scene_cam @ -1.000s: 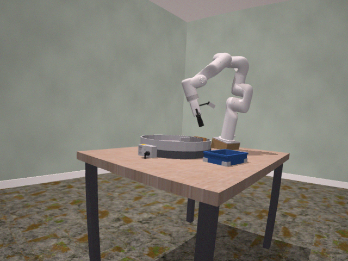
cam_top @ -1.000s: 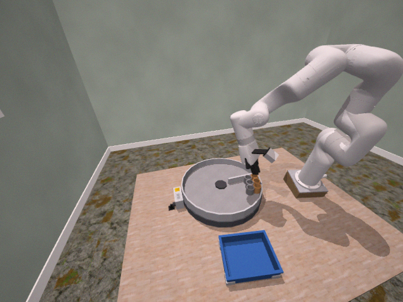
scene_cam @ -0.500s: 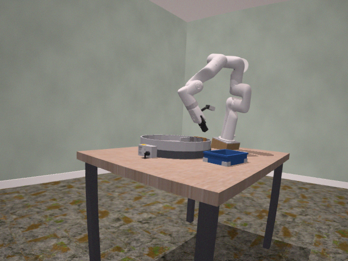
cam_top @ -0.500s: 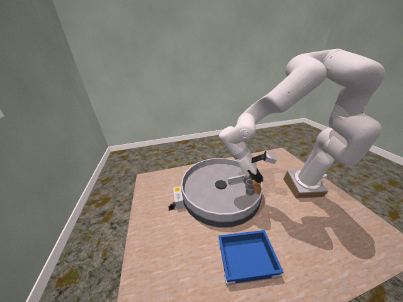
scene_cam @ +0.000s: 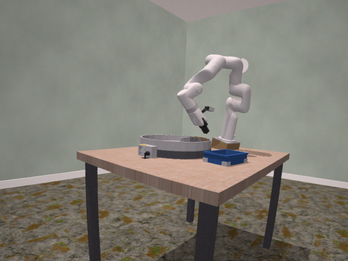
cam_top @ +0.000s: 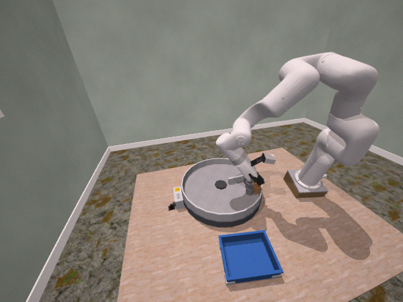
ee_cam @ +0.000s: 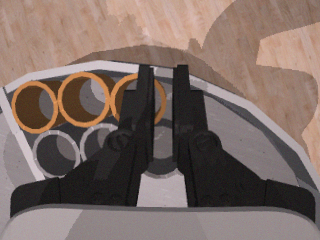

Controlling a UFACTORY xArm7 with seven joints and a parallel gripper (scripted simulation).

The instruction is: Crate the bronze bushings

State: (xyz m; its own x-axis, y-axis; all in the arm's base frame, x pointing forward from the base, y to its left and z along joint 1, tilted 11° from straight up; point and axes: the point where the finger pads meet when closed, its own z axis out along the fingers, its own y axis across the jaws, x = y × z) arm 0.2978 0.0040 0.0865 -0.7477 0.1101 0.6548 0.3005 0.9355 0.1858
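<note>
My gripper is now 250 mm to the right of the blue crate, 150 mm short of it and 120 mm above it.
</note>
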